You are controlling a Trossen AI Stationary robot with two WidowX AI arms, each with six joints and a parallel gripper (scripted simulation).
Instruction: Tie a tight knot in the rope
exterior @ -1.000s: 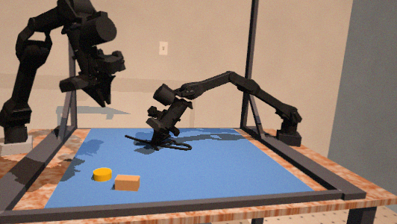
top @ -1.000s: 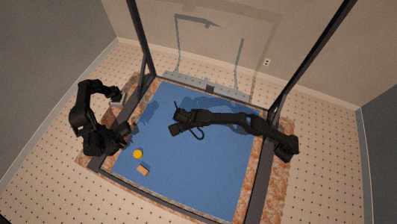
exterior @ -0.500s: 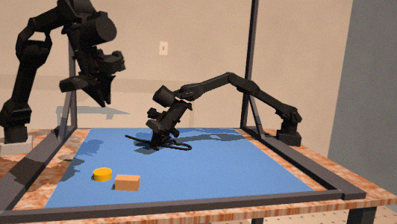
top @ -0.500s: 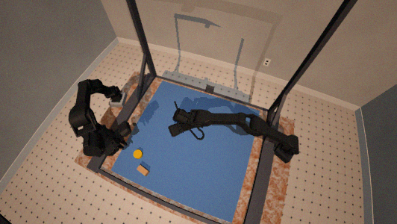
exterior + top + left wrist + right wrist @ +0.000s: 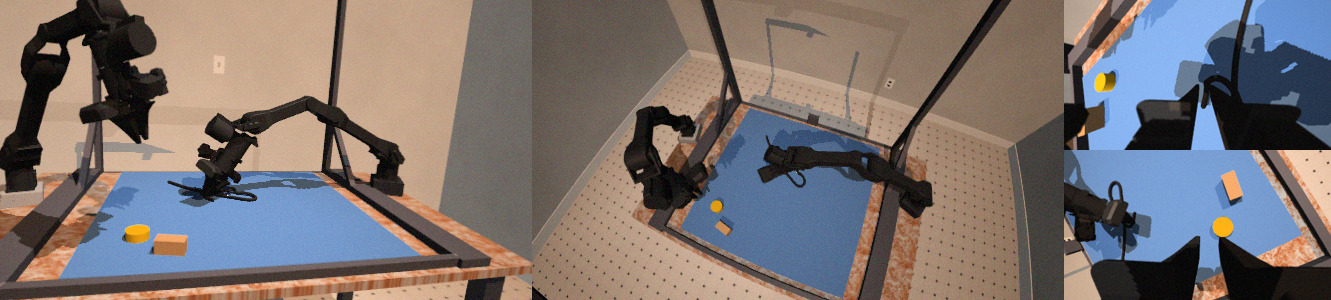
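The blue mat lies 50 mm ahead of my left hand, 70 mm to the left of it and 40 mm below it. Round my left hand: yellow disc (230 mm ahead, 180 mm to the right, 30 mm below); then orange block (300 mm ahead, 110 mm to the right, 20 mm below).
The blue mat lies 25 cm to the left of my right hand, 25 cm below it and 20 cm behind it. From my right hand the other things lie so: yellow disc 24 cm below, 1 cm behind; orange block 23 cm below, 7 cm to the left, 6 cm ahead.
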